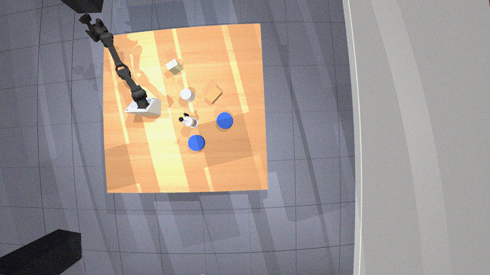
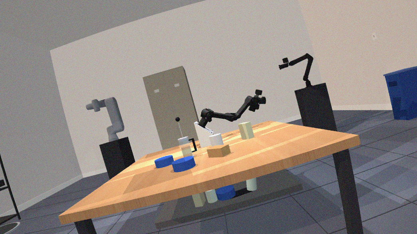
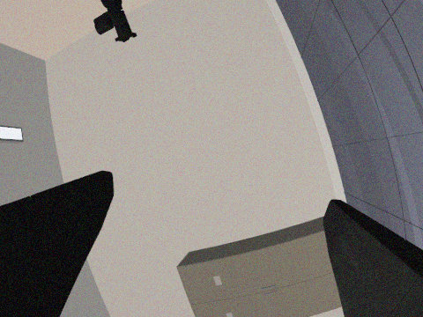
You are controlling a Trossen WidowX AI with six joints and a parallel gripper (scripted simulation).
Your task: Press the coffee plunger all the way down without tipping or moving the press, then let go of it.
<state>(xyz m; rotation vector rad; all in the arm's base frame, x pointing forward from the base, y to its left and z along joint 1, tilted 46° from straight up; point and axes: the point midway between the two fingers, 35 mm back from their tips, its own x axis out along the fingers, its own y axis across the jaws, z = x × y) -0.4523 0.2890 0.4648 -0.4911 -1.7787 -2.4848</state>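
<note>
My gripper tip is 80 cm short of the coffee press, 62 cm to the left of it and 11 cm above it. Also, from my gripper tip: white cylinder (76 cm ahead, 43 cm to the right, 19 cm below); then tan block (95 cm ahead, 41 cm to the right, 21 cm below).
</note>
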